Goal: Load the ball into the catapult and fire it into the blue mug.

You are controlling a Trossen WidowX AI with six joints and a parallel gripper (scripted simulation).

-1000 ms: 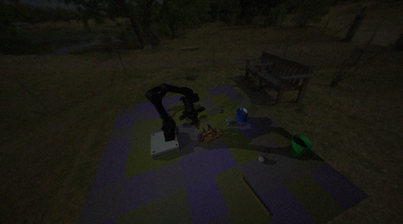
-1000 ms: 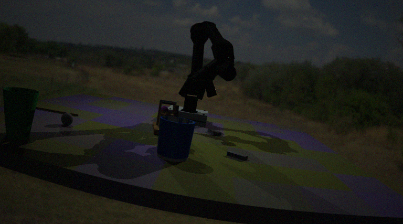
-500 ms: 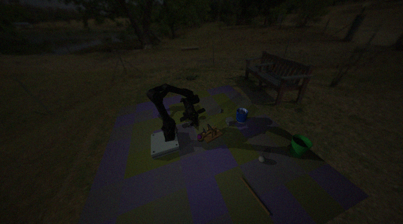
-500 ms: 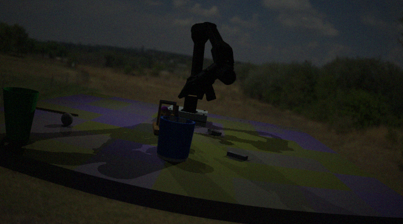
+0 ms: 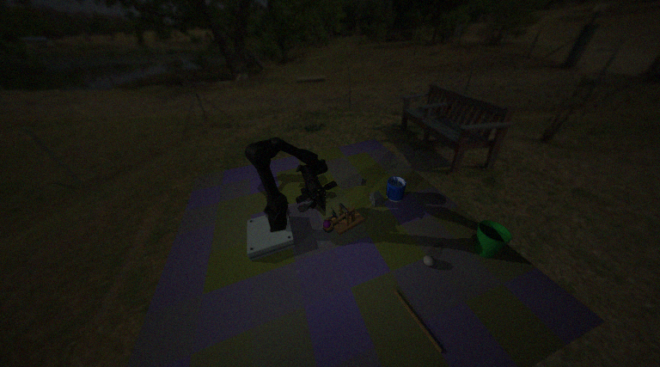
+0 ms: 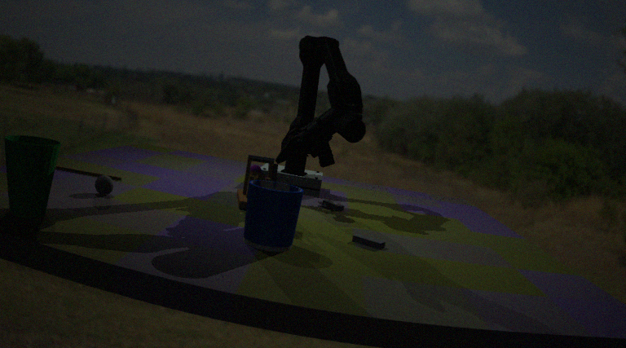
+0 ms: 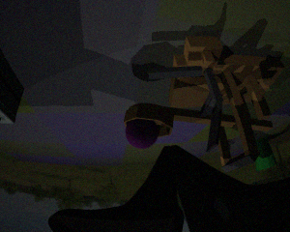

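My gripper tip is now 5 cm to the left of the purple ball and 3 cm above it. Also, from my gripper tip: wooden catapult 6 cm ahead, 4 cm below, 1 cm to the right; then blue mug 39 cm ahead, 10 cm to the left, 7 cm below; then grey block 28 cm ahead, 8 cm to the left, 7 cm below.
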